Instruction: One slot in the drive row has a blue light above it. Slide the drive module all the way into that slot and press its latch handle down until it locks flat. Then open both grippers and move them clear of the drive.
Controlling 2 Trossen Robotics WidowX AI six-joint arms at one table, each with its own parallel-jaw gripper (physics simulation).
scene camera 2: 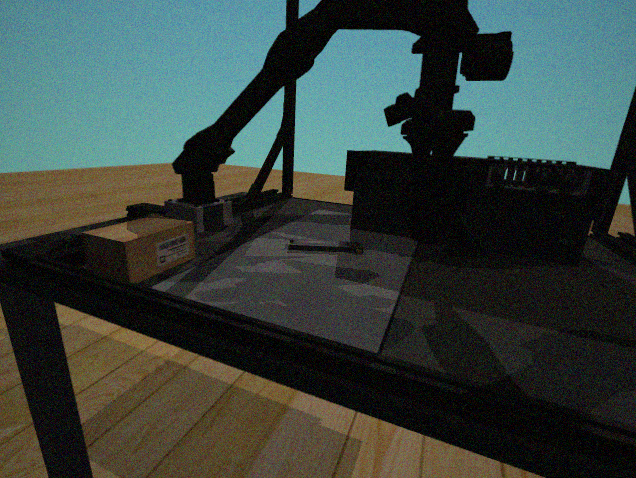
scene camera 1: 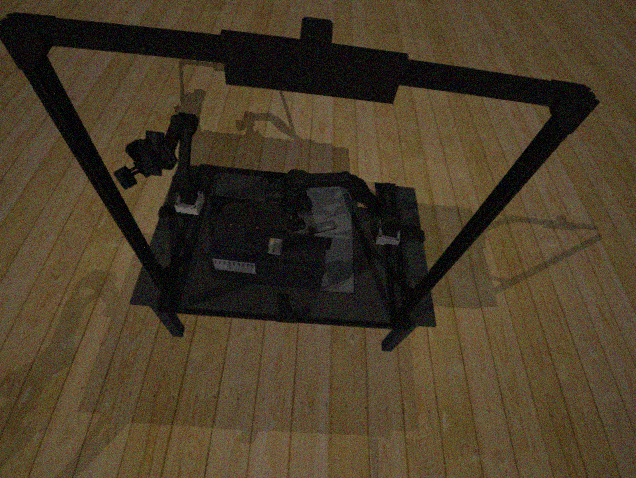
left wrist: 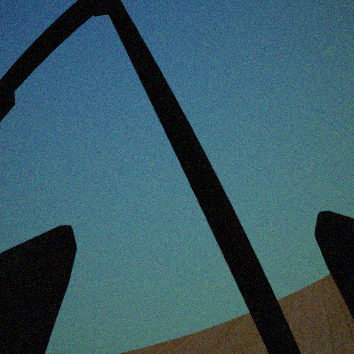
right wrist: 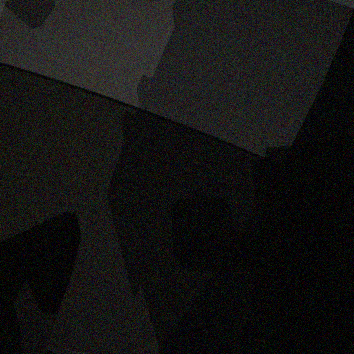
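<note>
The scene is very dark. The drive chassis is a black box on the table, with a row of slots showing at its far right in scene camera 2. I see no blue light, and I cannot make out the drive module or its latch. My right gripper is open and hangs just above the chassis top. The right wrist view shows only dark surfaces. My left gripper is open and empty, held off the table's left side and pointing up at the sky.
A cardboard box with a white label stands by the right arm's base. A thin flat dark piece lies on the grey mat in front of the chassis. A black overhead frame stands over the table.
</note>
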